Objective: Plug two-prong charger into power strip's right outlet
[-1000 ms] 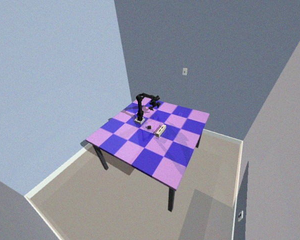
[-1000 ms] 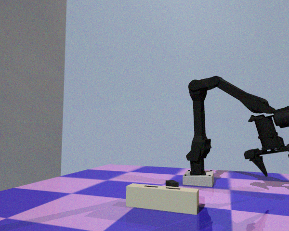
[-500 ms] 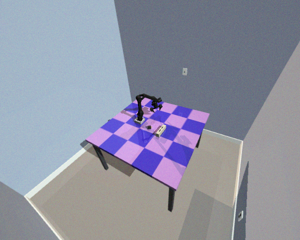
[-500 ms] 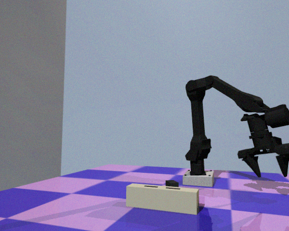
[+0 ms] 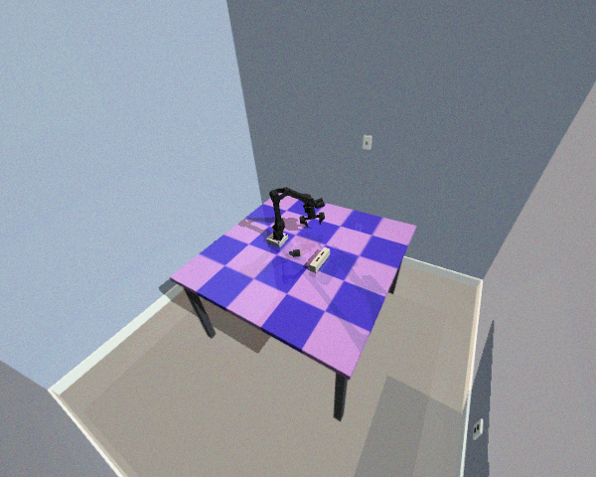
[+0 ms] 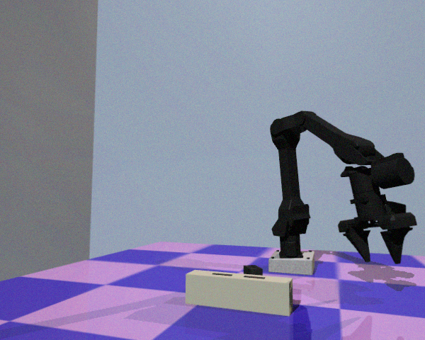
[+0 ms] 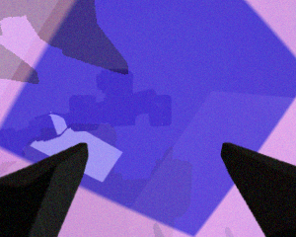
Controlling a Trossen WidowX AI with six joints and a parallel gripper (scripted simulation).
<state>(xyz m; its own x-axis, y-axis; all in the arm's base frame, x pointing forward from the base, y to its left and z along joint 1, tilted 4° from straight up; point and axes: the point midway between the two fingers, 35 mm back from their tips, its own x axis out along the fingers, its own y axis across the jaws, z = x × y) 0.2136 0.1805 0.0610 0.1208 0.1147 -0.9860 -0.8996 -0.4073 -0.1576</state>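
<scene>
My gripper tip is 20 mm past the black two-prong charger, 280 mm to the left of it and 50 mm above it.
</scene>
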